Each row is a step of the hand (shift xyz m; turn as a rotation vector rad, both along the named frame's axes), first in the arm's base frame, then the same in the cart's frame.
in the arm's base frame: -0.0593 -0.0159 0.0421 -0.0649 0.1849 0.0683
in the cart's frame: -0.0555 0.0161 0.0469 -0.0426 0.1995 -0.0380
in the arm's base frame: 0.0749 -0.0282 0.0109 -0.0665 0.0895 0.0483
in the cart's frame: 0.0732 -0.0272 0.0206 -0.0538 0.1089 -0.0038
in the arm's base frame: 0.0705 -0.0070 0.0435 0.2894 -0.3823 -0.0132
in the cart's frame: 0.0740 0.0083 0.0370 0.2555 -0.3643 0.1791
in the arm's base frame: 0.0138 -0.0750 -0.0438 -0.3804 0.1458 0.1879
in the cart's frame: 0.0031 -0.0879 0.0024 -0.3456 0.2683 0.0991
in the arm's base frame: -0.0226 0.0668 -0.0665 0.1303 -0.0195 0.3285
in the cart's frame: -0.0243 0.0240 -0.0907 0.1626 0.1403 0.2813
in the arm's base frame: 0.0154 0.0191 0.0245 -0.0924 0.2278 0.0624
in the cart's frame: 0.0194 0.0271 0.0097 -0.0671 0.2359 -0.0646
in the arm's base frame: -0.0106 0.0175 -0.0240 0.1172 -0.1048 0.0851
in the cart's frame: -0.0117 0.0034 -0.0291 0.1170 -0.0579 0.1221
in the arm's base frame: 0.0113 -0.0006 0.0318 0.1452 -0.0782 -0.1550
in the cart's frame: 0.0145 0.0148 0.0266 0.1213 -0.1652 -0.0960
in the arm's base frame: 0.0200 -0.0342 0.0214 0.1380 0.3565 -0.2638
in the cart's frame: 0.0194 -0.0200 0.0354 0.1366 0.1443 -0.4198
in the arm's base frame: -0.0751 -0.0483 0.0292 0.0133 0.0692 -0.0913
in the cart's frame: -0.0751 -0.0161 0.0541 0.0089 0.0086 -0.1147
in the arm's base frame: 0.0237 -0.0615 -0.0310 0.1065 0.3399 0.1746
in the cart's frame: 0.0154 -0.0710 0.0056 0.1508 0.3648 -0.0395
